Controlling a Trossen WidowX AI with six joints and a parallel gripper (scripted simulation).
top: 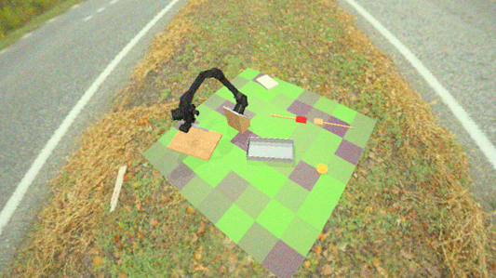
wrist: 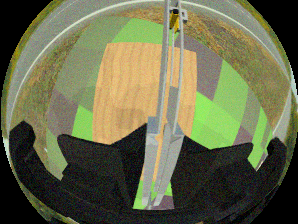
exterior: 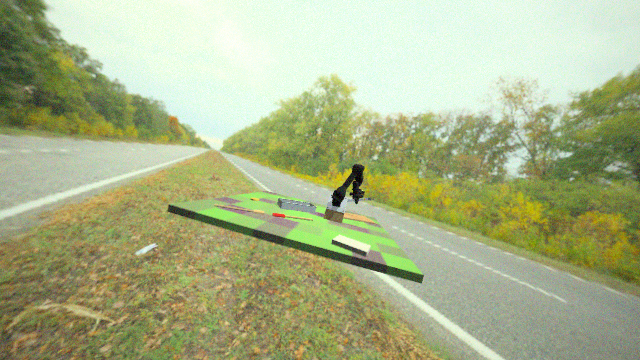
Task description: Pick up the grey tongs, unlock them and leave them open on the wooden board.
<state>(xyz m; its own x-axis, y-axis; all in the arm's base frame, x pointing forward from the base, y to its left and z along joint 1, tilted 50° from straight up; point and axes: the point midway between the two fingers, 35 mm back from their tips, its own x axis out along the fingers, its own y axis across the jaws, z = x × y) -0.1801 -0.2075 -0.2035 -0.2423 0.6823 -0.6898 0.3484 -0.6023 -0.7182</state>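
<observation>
My gripper tip is 1 cm short of the wooden board, 2 cm to the left of it and 13 cm above it. Also, from my gripper tip: yellow lock piece (7 cm behind, 2 cm to the right, 6 cm above); then red-headed spatula (48 cm ahead, 56 cm to the left, 13 cm below); then roasting tin (51 cm ahead, 22 cm to the left, 11 cm below).
</observation>
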